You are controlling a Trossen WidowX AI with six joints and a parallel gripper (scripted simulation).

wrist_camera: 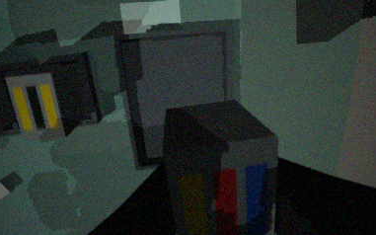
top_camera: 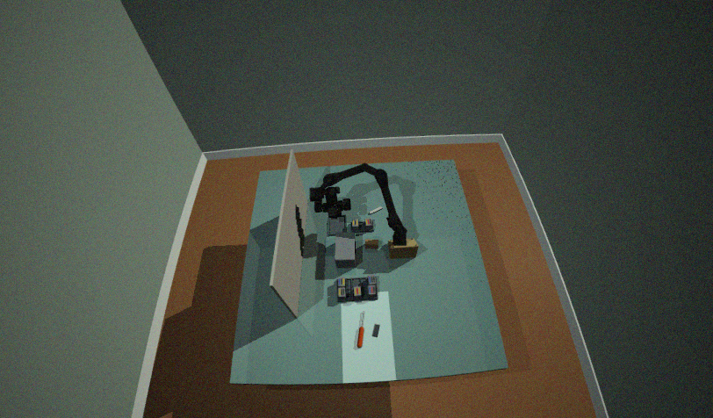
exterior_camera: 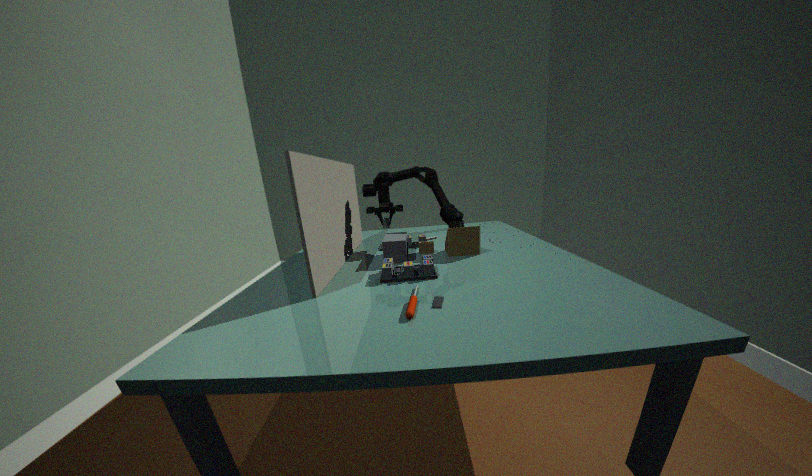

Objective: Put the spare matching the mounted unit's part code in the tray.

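Now: the tray 110 mm below my gripper tip and 10 mm behind it. The rest, counted from my gripper tip: mounted unit (190 mm to the left, 80 mm behind, 70 mm below); white stick (220 mm behind, 110 mm to the right, 110 mm below); spare block (20 mm above).
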